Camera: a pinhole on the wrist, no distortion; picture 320 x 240 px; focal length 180.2 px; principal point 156.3 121.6 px. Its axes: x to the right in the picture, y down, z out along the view. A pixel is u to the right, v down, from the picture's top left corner.
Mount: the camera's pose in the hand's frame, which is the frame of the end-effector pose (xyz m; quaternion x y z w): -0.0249 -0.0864 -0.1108 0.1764 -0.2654 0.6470 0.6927
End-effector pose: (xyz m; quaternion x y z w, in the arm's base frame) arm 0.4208 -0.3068 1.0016 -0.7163 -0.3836 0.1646 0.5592
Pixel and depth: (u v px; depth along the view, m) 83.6 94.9 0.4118
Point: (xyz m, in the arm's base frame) 0.1504 -0.2040 1.3908
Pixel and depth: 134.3 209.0 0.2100
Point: 0.2182 -0.3822 1.1657
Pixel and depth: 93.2 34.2 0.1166
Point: 0.3835 -0.3057 1.1954
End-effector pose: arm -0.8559 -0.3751 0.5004 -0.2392 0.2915 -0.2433 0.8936
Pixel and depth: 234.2 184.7 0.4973
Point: -0.8454 -0.2562 0.9974
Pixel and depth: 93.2 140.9 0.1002
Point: -0.9763 -0.4936 0.5810
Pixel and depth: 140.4 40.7 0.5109
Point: -0.7089 -0.7084 0.9108
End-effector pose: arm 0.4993 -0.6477 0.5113 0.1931 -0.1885 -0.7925 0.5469
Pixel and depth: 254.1 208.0 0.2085
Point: 0.4049 -0.4607 0.5677
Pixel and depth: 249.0 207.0 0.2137
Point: 0.4001 -0.4567 0.5668
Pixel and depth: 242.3 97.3 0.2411
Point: 0.3183 -0.5659 0.5736
